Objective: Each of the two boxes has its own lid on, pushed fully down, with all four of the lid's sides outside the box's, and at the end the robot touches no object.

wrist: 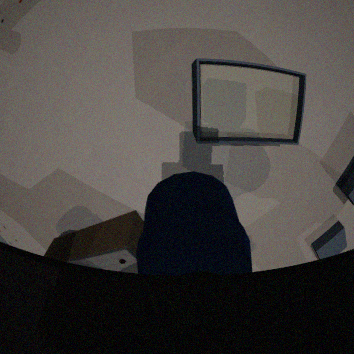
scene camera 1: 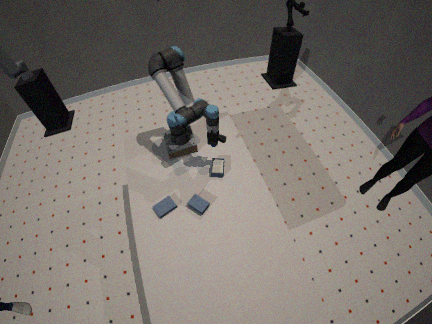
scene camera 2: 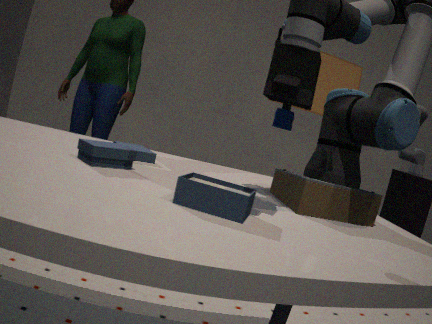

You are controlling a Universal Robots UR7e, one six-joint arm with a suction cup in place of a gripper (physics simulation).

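Places are measured from the arm's base along level axes (x up, y back, z right), in centimetres.
Where they show: end effector, tool point: (wrist: 189, 211) (scene camera 1: 213, 145) (scene camera 2: 281, 128); arm's base, origin of the base link: (scene camera 1: 180, 137) (scene camera 2: 331, 182).
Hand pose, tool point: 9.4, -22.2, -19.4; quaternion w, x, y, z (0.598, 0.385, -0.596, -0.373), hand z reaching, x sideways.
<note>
Things, the pixels of their top centre, and the offset from my tool point, as dx, dy, dz.
- open blue box, middle of its top: (wrist: 256, 103) (scene camera 2: 219, 183) (scene camera 1: 217, 165) -12.1, -8.6, -0.2
- second box, middle of its top: (scene camera 2: 107, 145) -12.6, -32.1, +19.5
An open blue box (scene camera 1: 217, 167) (scene camera 2: 212, 200) (wrist: 195, 102) stands upright near the robot base, its inside pale. A second box (scene camera 2: 102, 162) carries a blue lid (scene camera 1: 198, 204) (scene camera 2: 100, 148); part of this pair shows at the right edge of the wrist view. Its lower walls show below the lid, and I cannot tell if the lid is fully down. Another blue lid (scene camera 1: 165, 206) (scene camera 2: 146, 154) (wrist: 332, 242) lies flat on the table beside that box, top face up. My suction gripper (scene camera 1: 214, 144) (scene camera 2: 283, 120) (wrist: 194, 200) is open, holds nothing, and hangs well above the table, off to the base side of the open box.
The robot's base block (scene camera 1: 183, 150) (scene camera 2: 325, 200) (wrist: 100, 237) stands close to the open box. Black pedestals (scene camera 1: 46, 102) (scene camera 1: 284, 57) stand at the back left and back right. A person in purple (scene camera 1: 417, 135) and one in green (scene camera 2: 111, 55) stand beyond the table.
</note>
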